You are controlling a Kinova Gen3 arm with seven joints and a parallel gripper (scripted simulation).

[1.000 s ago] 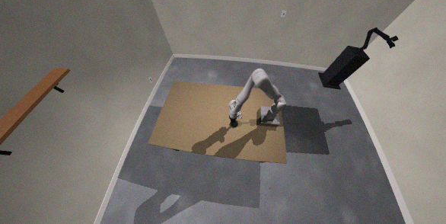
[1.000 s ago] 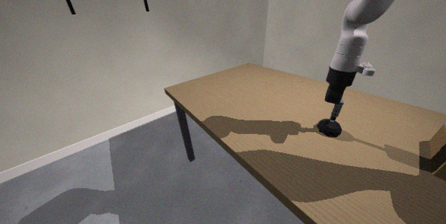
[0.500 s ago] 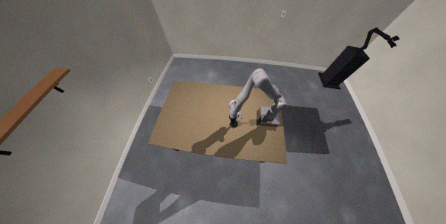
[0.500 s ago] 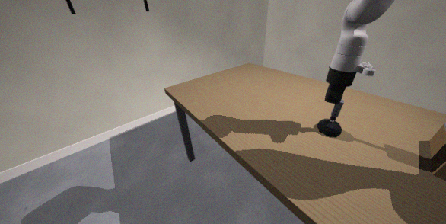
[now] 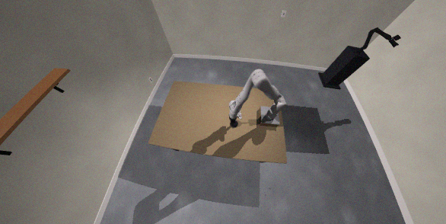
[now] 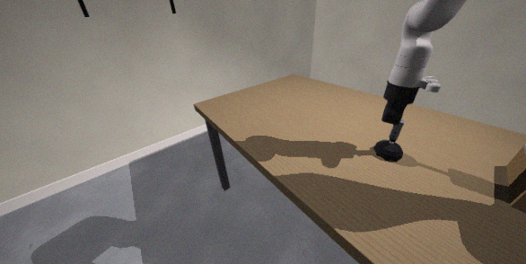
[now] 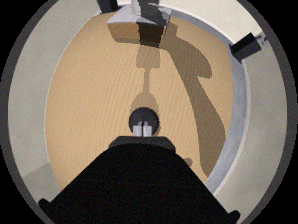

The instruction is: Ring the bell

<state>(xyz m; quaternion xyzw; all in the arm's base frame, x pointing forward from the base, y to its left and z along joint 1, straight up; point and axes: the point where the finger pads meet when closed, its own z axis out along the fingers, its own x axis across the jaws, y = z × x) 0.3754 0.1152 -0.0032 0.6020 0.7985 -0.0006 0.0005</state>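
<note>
Now: the bell button 30 mm below my hand. Round my hand: black dome bell 40 mm below.
</note>
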